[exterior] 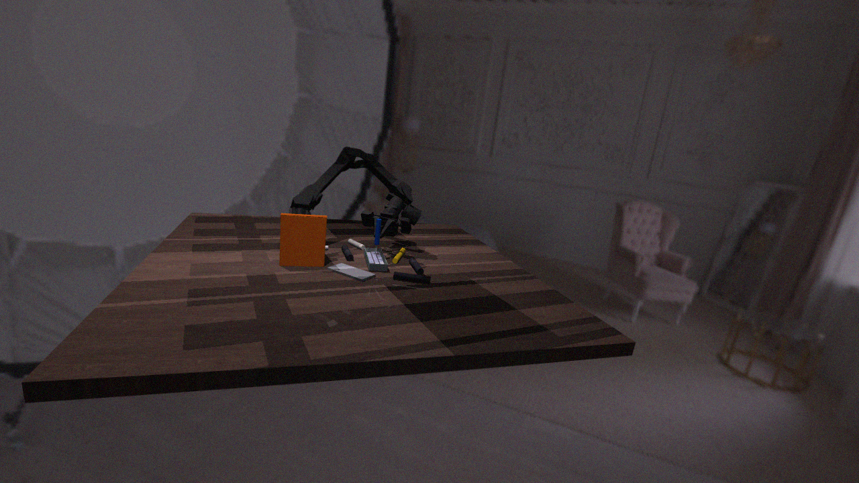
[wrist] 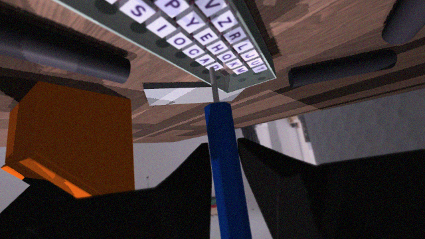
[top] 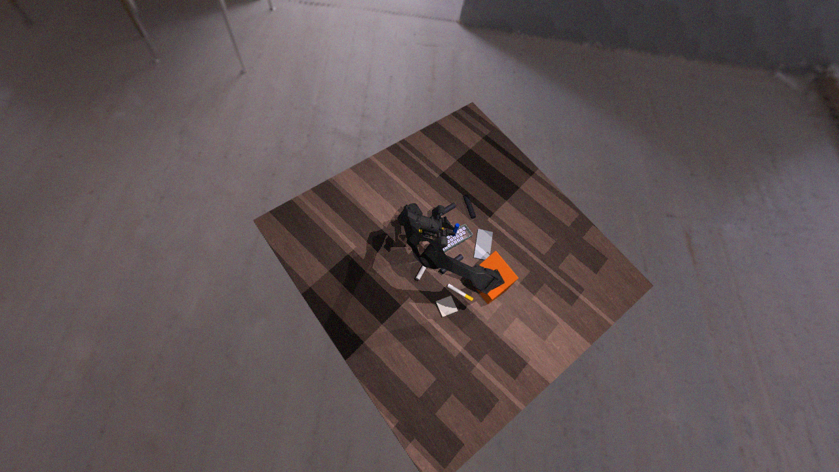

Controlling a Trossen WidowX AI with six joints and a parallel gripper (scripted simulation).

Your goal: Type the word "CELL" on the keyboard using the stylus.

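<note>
Now: the yellow marker 9 cm ahead of my gripper tip, 8 cm to the left of it and 9 cm below it. Also, from my gripper tip: white marker (7 cm behind, 19 cm to the left, 9 cm below); grey card (8 cm behind, 12 cm to the right, 9 cm below); white-and-yellow pen (24 cm behind, 8 cm to the left, 9 cm below).
</note>
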